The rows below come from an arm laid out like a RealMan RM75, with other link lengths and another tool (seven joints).
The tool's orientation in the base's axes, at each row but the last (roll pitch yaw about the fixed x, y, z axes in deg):
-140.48, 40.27, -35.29
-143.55, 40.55, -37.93
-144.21, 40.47, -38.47
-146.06, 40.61, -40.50
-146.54, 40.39, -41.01
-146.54, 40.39, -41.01
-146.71, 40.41, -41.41
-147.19, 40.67, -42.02
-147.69, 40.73, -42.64
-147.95, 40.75, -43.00
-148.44, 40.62, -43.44
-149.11, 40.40, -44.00
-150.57, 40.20, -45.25
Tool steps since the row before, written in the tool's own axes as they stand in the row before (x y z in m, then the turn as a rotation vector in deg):
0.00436, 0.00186, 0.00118, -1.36, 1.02, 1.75
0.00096, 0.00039, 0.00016, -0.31, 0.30, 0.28
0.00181, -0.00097, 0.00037, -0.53, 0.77, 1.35
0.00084, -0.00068, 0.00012, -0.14, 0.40, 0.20
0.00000, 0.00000, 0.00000, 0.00, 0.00, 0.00
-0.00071, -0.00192, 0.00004, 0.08, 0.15, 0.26
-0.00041, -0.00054, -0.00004, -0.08, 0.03, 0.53
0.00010, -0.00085, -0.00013, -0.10, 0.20, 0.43
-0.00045, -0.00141, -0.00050, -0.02, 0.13, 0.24
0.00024, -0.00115, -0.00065, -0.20, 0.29, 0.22
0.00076, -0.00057, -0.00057, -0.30, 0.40, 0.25
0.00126, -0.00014, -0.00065, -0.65, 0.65, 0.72
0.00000, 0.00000, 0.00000, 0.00, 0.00, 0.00
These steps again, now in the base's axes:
0.00122, -0.00170, -0.00442, -1.71, 1.61, -0.65
0.00026, -0.00048, -0.00090, -0.44, 0.25, -0.11
0.00184, -0.00018, -0.00097, -1.00, 1.00, -0.83
0.00103, -0.00005, -0.00033, -0.42, 0.07, -0.20
0.00000, 0.00000, 0.00000, 0.00, 0.00, 0.00
0.00116, 0.00114, 0.00124, -0.09, 0.10, -0.28
0.00021, 0.00039, 0.00052, -0.09, 0.44, -0.30
0.00076, 0.00018, 0.00037, -0.24, 0.30, -0.29
0.00094, 0.00039, 0.00118, -0.13, 0.14, -0.19
0.00112, -0.00018, 0.00072, -0.36, 0.16, -0.13
0.00092, -0.00061, 0.00010, -0.51, 0.19, -0.13
0.00084, -0.00110, -0.00034, -0.93, 0.64, -0.30
0.00000, 0.00000, 0.00000, 0.00, 0.00, 0.00

